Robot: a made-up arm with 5 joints.
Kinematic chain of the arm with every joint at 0, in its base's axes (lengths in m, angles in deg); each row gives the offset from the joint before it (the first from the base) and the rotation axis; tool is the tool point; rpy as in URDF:
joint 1: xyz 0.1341 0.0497 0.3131 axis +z
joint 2: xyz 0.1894 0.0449 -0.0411 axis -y
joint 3: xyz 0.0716 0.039 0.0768 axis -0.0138 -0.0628 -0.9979
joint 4: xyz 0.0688 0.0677 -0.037 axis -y
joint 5: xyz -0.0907 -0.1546 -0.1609 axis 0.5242 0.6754 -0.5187
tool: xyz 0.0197 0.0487 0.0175 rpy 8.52 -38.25 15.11
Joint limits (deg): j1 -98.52..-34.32 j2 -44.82..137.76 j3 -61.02..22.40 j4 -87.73..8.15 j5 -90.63..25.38
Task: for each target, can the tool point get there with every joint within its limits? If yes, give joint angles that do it. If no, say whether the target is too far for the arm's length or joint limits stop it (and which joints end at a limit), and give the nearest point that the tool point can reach.
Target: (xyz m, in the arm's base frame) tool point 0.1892 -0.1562 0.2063
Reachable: yes | joints -83.66 115.84 -4.69 -51.12 -80.32
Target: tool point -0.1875 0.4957 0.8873
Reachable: no: too far | nearest point 0.0753 -0.0249 0.3848 | short by 0.770 m
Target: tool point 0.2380 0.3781 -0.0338
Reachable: no: joint limits stop it (at a limit: joint 1, joint 3, joint 4, joint 5) | nearest point 0.2553 0.0775 0.1608 | short by 0.358 m
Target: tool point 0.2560 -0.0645 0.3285
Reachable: yes | joints -45.94 15.34 -26.69 -66.55 -22.62
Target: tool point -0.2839 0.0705 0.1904
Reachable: no: joint limits stop it (at a limit: joint 1, joint 2, joint 3, joint 5) | nearest point 0.0540 -0.0387 0.2321 | short by 0.358 m
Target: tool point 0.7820 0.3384 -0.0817
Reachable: no: too far | nearest point 0.4011 -0.0283 0.1268 | short by 0.568 m
